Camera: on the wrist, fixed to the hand. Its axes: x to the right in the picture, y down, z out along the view.
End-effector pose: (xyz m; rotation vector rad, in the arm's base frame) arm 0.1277 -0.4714 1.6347 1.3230 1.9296 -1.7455
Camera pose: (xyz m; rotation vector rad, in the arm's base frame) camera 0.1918 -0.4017 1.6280 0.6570 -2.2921 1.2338
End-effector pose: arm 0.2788 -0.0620 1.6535 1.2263 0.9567 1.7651
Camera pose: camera 0.1906 -0.0928 1.6703 0.1711 0.9965 0.4068
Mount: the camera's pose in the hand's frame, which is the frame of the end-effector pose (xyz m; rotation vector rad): 0.0001 0.0431 -0.0846 -0.2797 -0.2293 -1.6064
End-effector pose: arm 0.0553 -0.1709 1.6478 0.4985 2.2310 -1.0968
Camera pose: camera 0.0501 -0.0774 1.6634 -1.7181 2.2573 -1.2706
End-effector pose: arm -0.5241 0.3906 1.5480 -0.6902 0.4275 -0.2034
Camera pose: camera -0.5599 0.3748 1.4615 -1.1942 -0.4290 -1.5775
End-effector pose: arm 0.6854 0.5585 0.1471 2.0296 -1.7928 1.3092
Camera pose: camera 0.6056 0.5975 0.1807 2.3481 0.0421 0.2672
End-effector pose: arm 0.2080 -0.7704 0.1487 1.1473 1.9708 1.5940
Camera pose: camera 0.1639 -0.8230 0.2143 -0.4266 1.5370 0.6842
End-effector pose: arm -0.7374 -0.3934 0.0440 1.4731 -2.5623 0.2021
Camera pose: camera -0.7674 -0.3545 0.1253 2.8327 -0.7430 -0.5246
